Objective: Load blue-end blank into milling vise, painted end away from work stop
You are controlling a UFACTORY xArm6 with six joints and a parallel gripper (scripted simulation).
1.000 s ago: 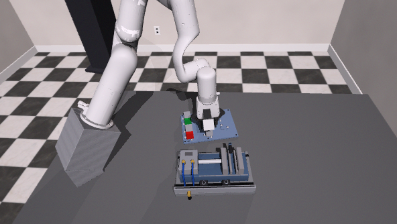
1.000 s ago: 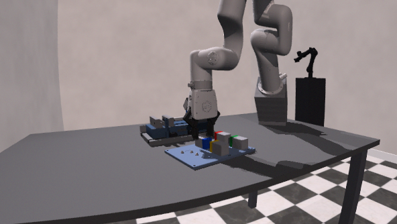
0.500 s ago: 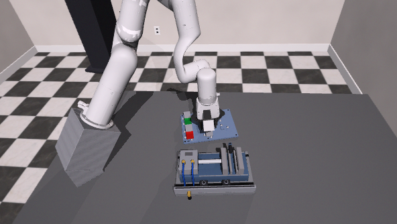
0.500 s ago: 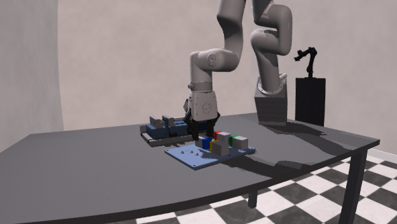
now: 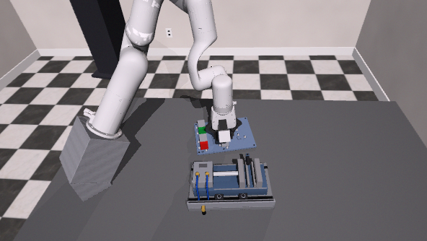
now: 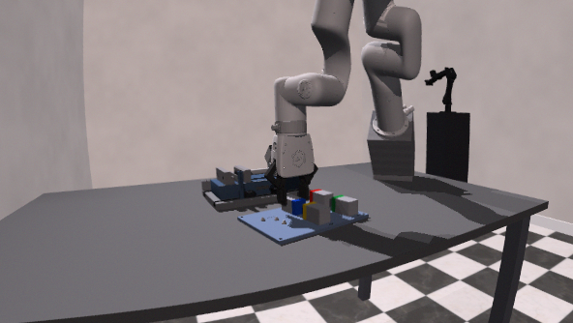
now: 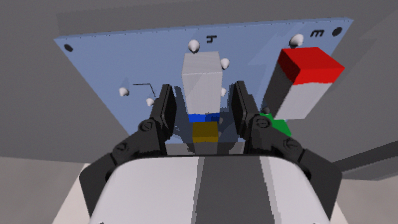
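Now: the blue-ended blank 20 mm below my hand. The rest, counted from my hand: yellow-ended blank: 80 mm to the left, 40 mm behind, 20 mm below; red-ended blank: 80 mm behind, 40 mm to the right, 20 mm below; green-ended blank: 120 mm behind, 50 mm to the left, 20 mm below.
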